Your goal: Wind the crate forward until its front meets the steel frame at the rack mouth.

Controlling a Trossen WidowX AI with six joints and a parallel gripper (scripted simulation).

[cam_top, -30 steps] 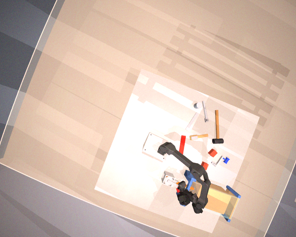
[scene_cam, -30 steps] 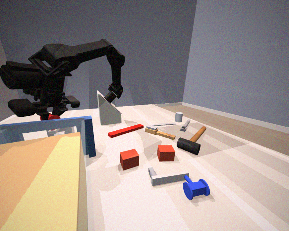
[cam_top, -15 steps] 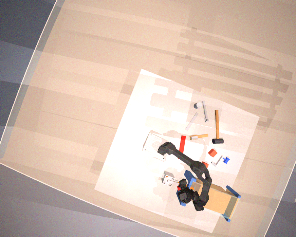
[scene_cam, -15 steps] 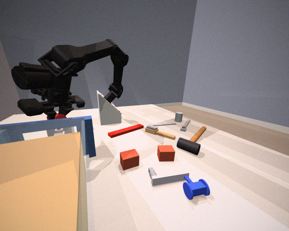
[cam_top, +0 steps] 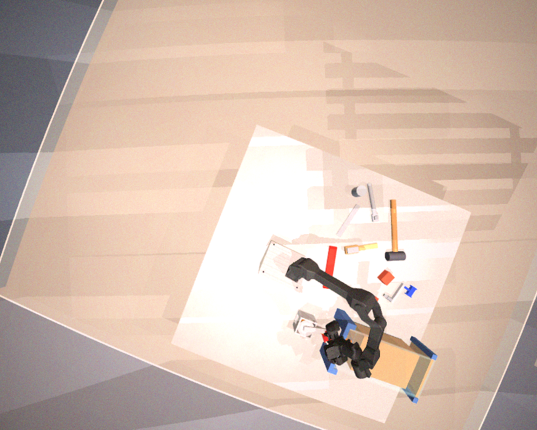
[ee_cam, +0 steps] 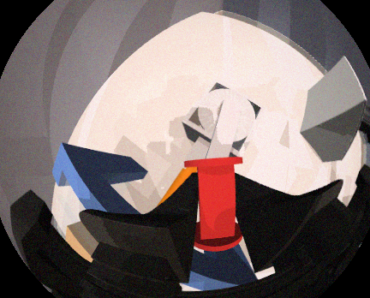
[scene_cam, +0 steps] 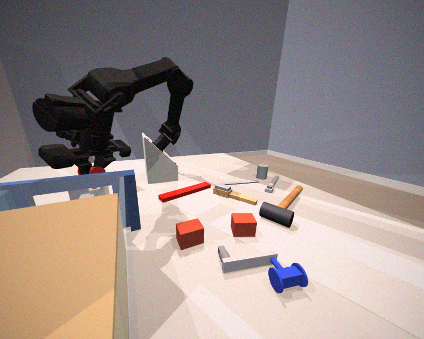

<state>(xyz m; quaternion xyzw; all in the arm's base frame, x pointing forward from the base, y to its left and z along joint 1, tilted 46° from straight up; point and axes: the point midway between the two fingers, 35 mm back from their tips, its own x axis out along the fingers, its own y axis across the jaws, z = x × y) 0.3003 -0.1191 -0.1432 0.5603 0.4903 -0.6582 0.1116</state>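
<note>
Now: the winch handle 2 cm behind my gripper tip and 3 cm below it. The rest, counted from my gripper tip: red knob: 1 cm ahead, 1 cm to the left; winch: 9 cm behind, 4 cm to the right, 10 cm below; blue steel frame: 8 cm ahead, 1 cm to the right, 3 cm below.
</note>
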